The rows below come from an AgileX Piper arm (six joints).
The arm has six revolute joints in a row. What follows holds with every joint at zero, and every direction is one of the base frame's. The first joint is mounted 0.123 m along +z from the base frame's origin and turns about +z. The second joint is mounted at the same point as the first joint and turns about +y. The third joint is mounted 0.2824 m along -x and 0.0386 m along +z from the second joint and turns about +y. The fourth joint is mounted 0.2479 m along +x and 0.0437 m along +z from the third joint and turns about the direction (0.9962, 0, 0.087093). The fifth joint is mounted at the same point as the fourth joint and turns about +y. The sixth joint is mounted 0.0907 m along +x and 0.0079 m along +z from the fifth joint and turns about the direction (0.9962, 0, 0.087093). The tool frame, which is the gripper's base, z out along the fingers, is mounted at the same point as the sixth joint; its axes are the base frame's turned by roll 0, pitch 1.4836 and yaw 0 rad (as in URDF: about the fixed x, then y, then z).
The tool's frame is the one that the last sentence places.
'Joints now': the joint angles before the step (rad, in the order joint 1, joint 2, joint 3, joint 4, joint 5, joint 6). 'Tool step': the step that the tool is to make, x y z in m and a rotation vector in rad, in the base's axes. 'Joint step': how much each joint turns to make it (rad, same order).
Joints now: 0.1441, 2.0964, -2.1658, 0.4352, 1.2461, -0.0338
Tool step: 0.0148, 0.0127, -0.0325, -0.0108, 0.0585, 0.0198
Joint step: 0.0223, 0.0855, -0.0271, -0.0028, 0.0000, 0.0027
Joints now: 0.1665, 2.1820, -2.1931, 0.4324, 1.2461, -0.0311
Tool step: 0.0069, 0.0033, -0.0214, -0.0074, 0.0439, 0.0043
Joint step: 0.0043, 0.0443, 0.0003, 0.0001, -0.0001, 0.0000
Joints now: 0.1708, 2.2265, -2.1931, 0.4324, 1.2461, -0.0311
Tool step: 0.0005, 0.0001, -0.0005, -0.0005, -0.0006, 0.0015
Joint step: 0.0000, 0.0027, -0.0028, 0.0000, 0.0003, -0.0016
